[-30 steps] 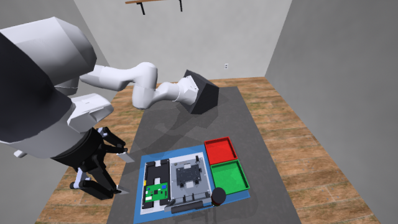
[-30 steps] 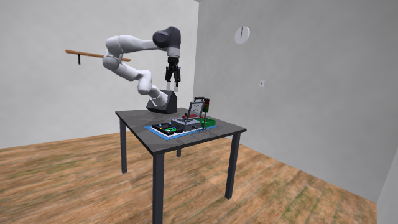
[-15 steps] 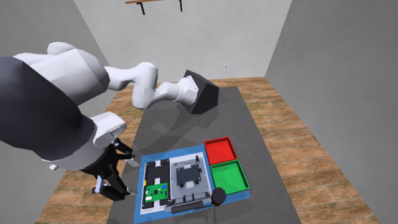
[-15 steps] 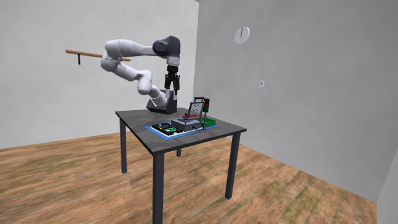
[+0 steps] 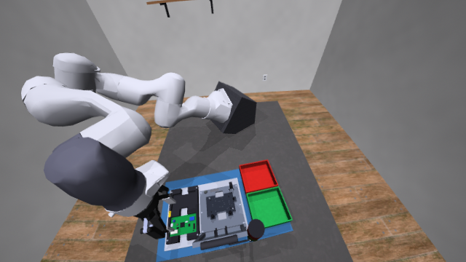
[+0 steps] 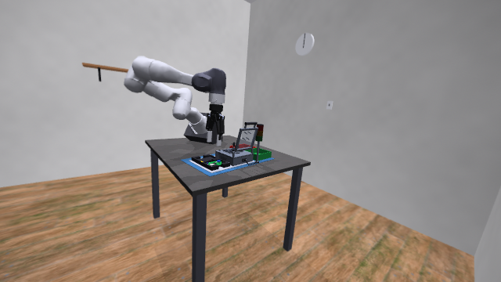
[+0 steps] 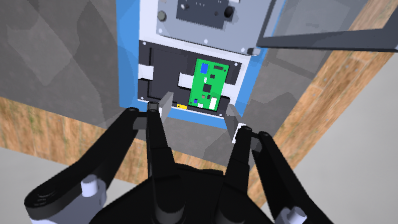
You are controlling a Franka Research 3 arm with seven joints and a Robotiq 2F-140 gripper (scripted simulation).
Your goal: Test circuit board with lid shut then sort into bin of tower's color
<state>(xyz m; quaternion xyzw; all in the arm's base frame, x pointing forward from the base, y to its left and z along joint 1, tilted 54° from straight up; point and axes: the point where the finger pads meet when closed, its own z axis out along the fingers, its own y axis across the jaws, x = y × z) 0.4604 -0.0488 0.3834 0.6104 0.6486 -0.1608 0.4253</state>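
Now: the green circuit board 1 cm ahead of my hand and 14 cm below it. Round my hand: latch hook 6 cm behind, 24 cm to the left, 7 cm below; clear lid 11 cm ahead, 16 cm to the left, 2 cm above; dark plate 18 cm to the left, 9 cm below.
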